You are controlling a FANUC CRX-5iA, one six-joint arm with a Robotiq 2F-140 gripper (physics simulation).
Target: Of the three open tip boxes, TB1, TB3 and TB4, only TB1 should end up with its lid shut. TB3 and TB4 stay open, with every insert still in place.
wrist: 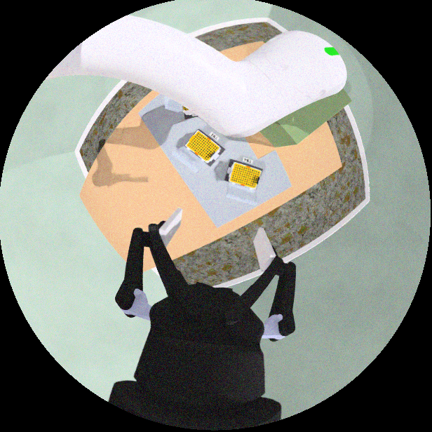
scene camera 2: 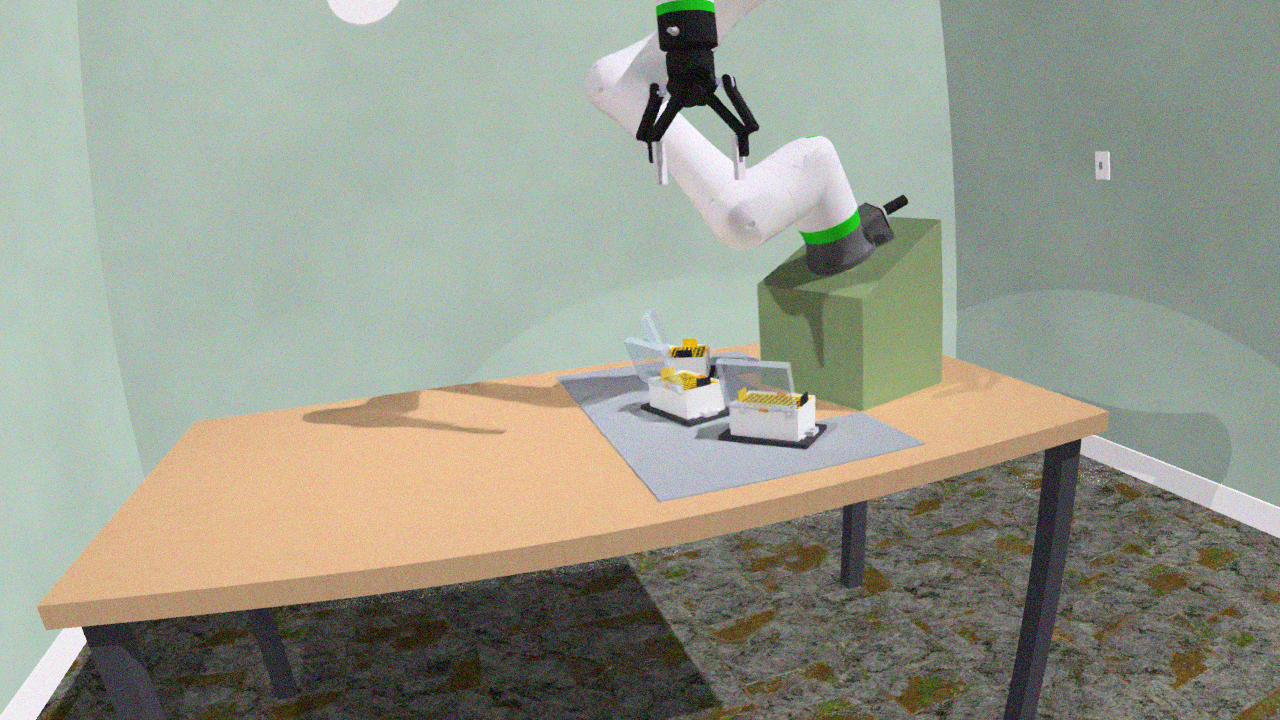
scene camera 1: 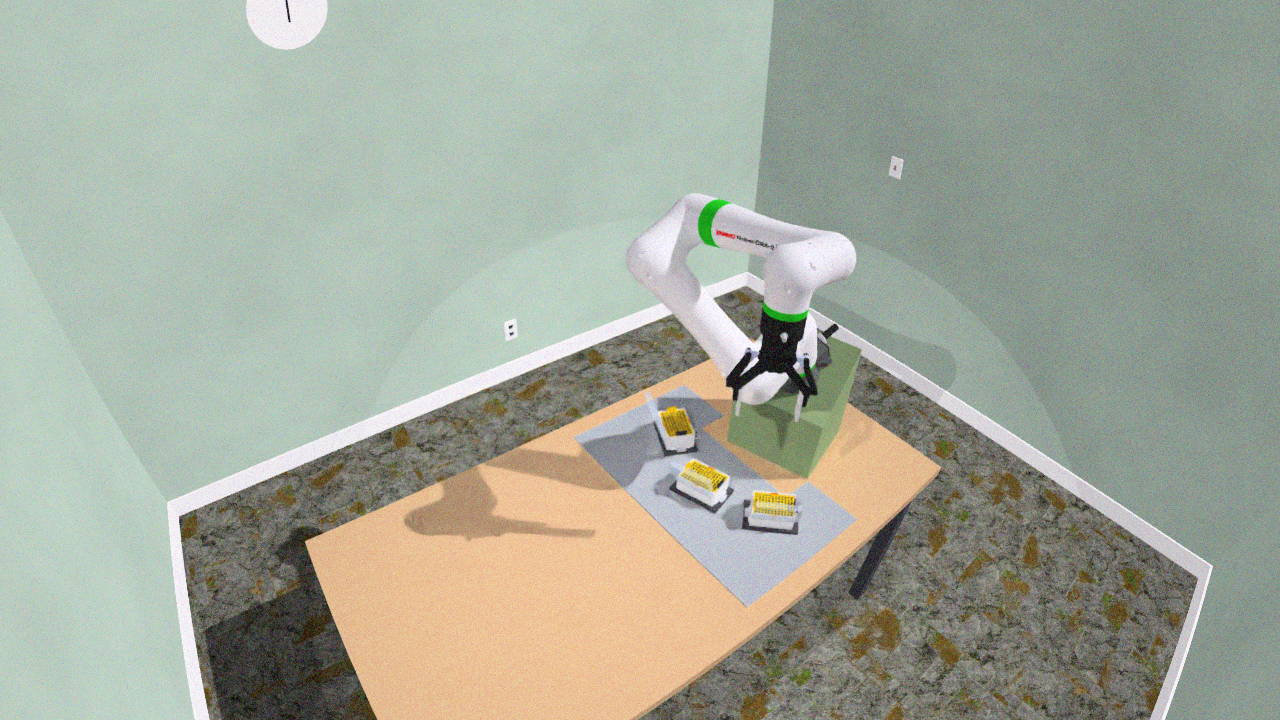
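Pixels of known places: gripper, between the fingertips: (scene camera 2: 700,182) (scene camera 1: 766,414); arm's base, origin of its link: (scene camera 2: 842,254).
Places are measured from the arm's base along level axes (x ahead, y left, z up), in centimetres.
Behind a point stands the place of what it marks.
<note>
Three white tip boxes with yellow inserts stand on dark bases, clear lids tilted up. The middle box (scene camera 1: 702,484) {x 40.8, y 12.9, z -13.7 cm} (scene camera 2: 684,398) {x 36.6, y 12.6, z -21.6 cm} (wrist: 202,146) has a small label that seems to read TB1; its lid (scene camera 2: 646,358) {x 42.2, y 9.0, z -14.6 cm} (wrist: 187,160) is open. The box nearest the front edge (scene camera 1: 773,512) {x 30.2, y 30.1, z -14.5 cm} (scene camera 2: 771,422) {x 25.9, y 28.8, z -22.6 cm} (wrist: 245,175) seems labelled TB4, lid (scene camera 2: 756,377) {x 28.9, y 31.4, z -14.1 cm} (wrist: 242,194) open. The far box (scene camera 1: 675,431) (scene camera 2: 689,364) {x 30.2, y -11.0, z -21.6 cm}, presumably TB3, has its lid (scene camera 2: 653,328) {x 35.2, y -22.5, z -15.6 cm} open; the arm partly hides it in the wrist view. My gripper (scene camera 1: 767,415) {x 34.1, y 23.9, z 16.0 cm} (scene camera 2: 700,180) {x 34.1, y 23.9, z 16.0 cm} (wrist: 219,225) is open and empty, high above the boxes.
The boxes stand on a grey mat (scene camera 1: 751,573) {x 40.3, y 37.0, z -26.2 cm} (scene camera 2: 671,479) {x 44.4, y 37.7, z -26.2 cm} (wrist: 215,200) on the wooden table (scene camera 1: 537,608) {x 92.3, y 19.6, z -26.5 cm} (scene camera 2: 358,501) {x 92.2, y 32.2, z -26.5 cm} (wrist: 115,200). The green pedestal (scene camera 1: 774,438) {x 10.0, y 6.4, z -17.0 cm} (scene camera 2: 904,331) {x -6.8, y 13.7, z -13.7 cm} (wrist: 315,115) carries the arm behind them. The white arm crosses the upper wrist view.
</note>
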